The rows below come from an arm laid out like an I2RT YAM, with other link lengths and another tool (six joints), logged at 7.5 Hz.
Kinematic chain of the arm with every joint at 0, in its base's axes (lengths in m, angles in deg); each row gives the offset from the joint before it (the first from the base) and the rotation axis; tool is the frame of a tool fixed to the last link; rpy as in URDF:
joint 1: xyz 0 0 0.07 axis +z
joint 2: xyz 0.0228 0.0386 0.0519 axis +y
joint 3: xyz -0.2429 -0.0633 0 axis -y
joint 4: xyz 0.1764 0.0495 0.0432 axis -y
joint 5: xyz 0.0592 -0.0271 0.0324 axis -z
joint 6: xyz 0.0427 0 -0.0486 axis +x
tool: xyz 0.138 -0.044 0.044 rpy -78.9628 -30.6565 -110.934
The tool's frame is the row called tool.
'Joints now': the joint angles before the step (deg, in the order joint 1, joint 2, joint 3, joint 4, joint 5, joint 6). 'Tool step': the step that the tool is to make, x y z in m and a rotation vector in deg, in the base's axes. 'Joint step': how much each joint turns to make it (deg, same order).
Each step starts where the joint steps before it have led.
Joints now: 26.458, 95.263, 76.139, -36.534, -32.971, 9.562
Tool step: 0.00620, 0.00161, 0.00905, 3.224, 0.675, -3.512
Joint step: -0.022, -0.721, 0.000, 3.191, -0.503, 5.618
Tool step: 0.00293, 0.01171, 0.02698, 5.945, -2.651, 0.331
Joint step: 0.022, -2.075, 0.001, 4.721, -3.300, 3.082
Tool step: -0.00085, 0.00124, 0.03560, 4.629, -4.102, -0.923
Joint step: -0.001, -4.198, -0.003, 3.324, -0.831, 2.950
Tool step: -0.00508, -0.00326, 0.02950, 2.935, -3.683, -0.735
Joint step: 0.000, -4.042, 0.004, 1.505, 0.044, 1.552
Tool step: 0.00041, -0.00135, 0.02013, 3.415, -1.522, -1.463
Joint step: 0.002, -1.990, 0.000, 3.038, 0.110, 3.519
